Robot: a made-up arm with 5 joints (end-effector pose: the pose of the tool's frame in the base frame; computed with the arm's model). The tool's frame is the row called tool.
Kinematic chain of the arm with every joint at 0, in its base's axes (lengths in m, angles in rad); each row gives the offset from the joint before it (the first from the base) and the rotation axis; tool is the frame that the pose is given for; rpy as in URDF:
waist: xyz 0.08 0 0.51 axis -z
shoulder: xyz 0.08 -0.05 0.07 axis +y
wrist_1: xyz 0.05 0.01 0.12 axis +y
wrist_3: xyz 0.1 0 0.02 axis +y
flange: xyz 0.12 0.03 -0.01 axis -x
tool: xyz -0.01 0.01 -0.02 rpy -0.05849 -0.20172 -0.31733
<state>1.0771 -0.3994 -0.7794 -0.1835 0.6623</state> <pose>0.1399 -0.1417 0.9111 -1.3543 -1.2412 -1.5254</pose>
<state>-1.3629 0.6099 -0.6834 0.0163 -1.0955</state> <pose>0.1501 0.3924 0.6731 0.8336 0.6143 0.8835</pose>
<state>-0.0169 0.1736 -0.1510 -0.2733 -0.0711</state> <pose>0.4441 0.0076 0.7063 0.0254 -0.4271 -0.3138</pose>
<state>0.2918 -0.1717 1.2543 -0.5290 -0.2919</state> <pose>0.3239 -0.0677 0.5477 0.1567 0.3908 -0.6778</pose>
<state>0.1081 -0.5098 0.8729 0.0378 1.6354</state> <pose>0.3348 -0.0584 0.6322 -1.6729 -0.0242 0.1653</pose>
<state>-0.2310 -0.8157 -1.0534 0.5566 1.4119</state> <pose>0.1144 -0.0208 0.8888 -1.0224 -1.5178 -0.9646</pose>
